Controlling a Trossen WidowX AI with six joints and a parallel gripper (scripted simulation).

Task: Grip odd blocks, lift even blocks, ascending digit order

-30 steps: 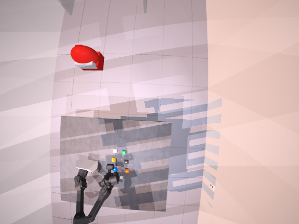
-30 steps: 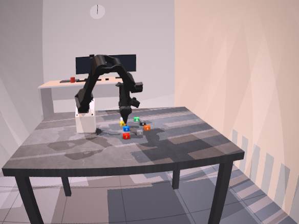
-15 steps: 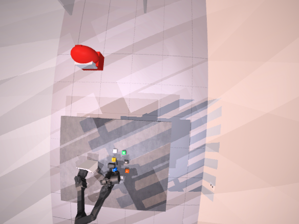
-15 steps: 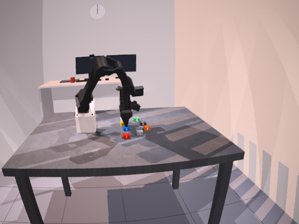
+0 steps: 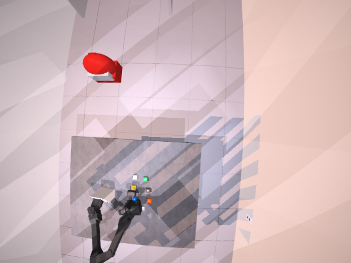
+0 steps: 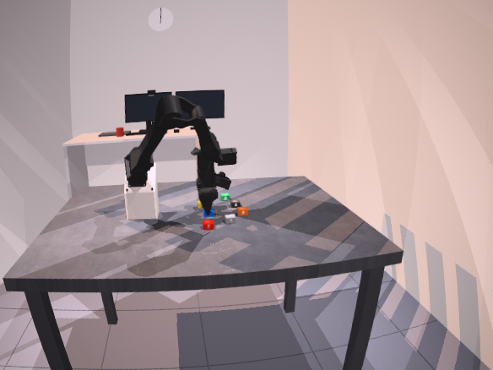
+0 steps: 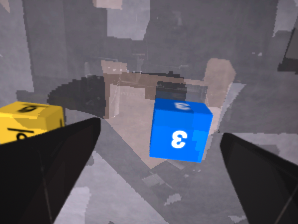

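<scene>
Right now the blue block is 10 mm to the right of my gripper tip. Round my gripper tip: yellow block (10 mm behind, 80 mm to the left); then red block (130 mm to the right); then white block (10 mm behind, 170 mm to the left).
</scene>
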